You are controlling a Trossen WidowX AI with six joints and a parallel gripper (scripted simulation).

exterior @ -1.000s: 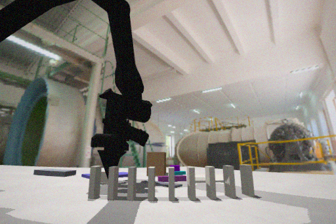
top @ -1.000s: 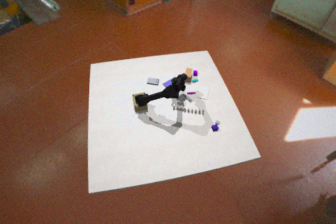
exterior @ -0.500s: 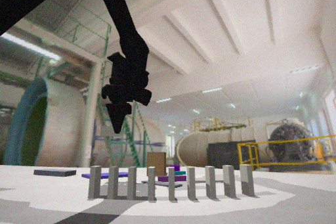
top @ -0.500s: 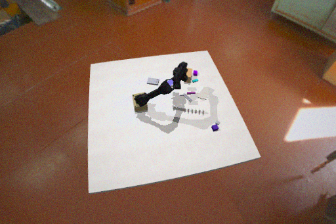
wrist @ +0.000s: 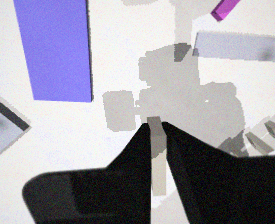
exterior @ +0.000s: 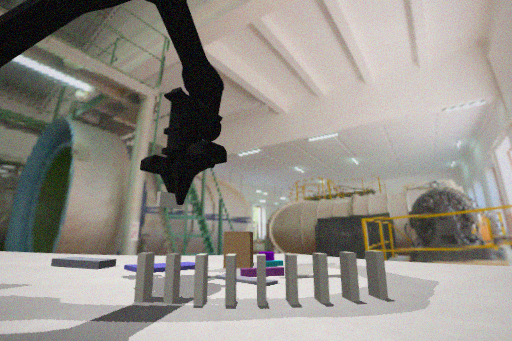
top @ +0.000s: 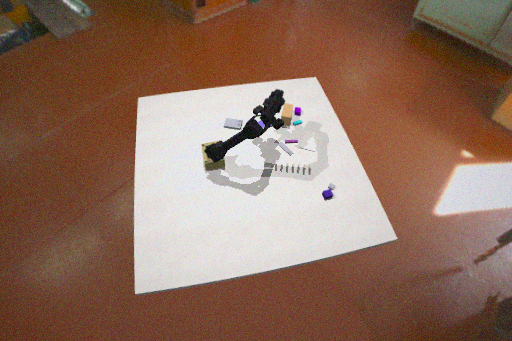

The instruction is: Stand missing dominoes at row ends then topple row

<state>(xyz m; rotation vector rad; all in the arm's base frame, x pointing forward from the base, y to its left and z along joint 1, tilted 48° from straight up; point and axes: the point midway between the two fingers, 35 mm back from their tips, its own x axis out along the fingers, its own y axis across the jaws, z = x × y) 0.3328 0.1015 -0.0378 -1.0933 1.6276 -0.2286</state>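
Right now the purple tile is 120 mm to the left of my gripper tip and 120 mm below it. Also, from my gripper tip: magenta bar: 150 mm ahead, 40 mm to the right, 120 mm below; then tan block: 180 mm ahead, 150 mm to the left, 80 mm below; then grey bar: 100 mm ahead, 80 mm to the right, 120 mm below.
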